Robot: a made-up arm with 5 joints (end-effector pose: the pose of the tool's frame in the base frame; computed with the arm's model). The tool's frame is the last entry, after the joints. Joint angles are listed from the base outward.
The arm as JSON. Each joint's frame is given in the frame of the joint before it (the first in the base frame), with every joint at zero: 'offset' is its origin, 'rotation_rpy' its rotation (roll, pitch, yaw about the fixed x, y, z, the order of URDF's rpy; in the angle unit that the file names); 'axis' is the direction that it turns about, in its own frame. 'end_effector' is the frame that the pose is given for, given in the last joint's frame.
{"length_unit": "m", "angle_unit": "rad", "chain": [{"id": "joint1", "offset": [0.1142, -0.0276, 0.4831], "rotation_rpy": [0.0, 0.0, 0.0], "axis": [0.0, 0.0, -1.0]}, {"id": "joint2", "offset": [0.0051, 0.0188, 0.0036], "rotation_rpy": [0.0, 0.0, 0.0], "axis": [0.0, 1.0, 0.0]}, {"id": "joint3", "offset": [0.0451, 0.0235, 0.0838], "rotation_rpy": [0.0, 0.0, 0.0], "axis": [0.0, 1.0, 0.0]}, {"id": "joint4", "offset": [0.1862, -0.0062, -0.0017], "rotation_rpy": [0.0, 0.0, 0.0], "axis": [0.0, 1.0, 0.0]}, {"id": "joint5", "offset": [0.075, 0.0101, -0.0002], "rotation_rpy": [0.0, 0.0, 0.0], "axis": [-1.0, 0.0, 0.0]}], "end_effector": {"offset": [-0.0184, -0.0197, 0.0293], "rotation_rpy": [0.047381, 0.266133, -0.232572]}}
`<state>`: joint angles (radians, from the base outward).
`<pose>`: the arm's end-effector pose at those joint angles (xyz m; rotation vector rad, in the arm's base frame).
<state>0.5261 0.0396 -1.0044 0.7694 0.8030</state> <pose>0.3225 -0.0866 0.7654 -0.6863 0.1464 -0.8998</pose>
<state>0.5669 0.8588 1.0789 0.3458 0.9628</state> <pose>0.1605 0.0128 0.2699 -0.1994 2.2647 0.5429</pose>
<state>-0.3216 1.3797 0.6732 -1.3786 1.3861</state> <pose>0.1558 0.0615 0.2780 -1.4604 0.3937 0.3343</pose>
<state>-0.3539 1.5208 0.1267 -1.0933 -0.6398</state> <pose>0.2310 0.0293 0.2404 0.4978 0.9545 -0.0264</pose>
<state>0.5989 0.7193 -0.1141 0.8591 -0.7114</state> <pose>0.3370 -0.1650 0.3574 1.0914 1.5443 -1.1263</pose>
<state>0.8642 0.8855 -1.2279 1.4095 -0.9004</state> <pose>0.3200 -0.2517 0.5174 1.4222 0.9154 -1.2917</pose>
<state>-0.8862 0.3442 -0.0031 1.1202 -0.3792</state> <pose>0.2759 0.1974 0.4324 -0.5157 1.6445 0.1527</pose>
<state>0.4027 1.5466 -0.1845 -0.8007 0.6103</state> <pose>0.3106 -0.0603 0.2607 -0.4522 0.8374 -0.5256</pose>
